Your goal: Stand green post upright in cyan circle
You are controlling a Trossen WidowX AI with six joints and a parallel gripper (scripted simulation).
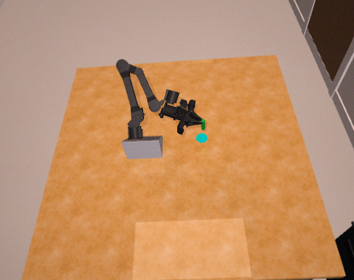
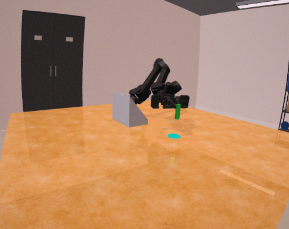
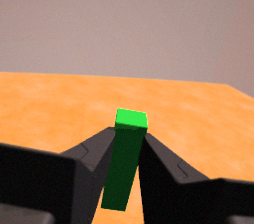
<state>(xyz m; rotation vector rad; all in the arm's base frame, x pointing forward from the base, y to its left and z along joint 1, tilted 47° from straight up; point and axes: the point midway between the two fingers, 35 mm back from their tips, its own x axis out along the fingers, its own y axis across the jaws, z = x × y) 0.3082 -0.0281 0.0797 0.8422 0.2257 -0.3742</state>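
Now: the cyan circle 10 mm behind my gripper tip and 140 mm below it. From my gripper tip the other things lie so: green post: 20 mm below.
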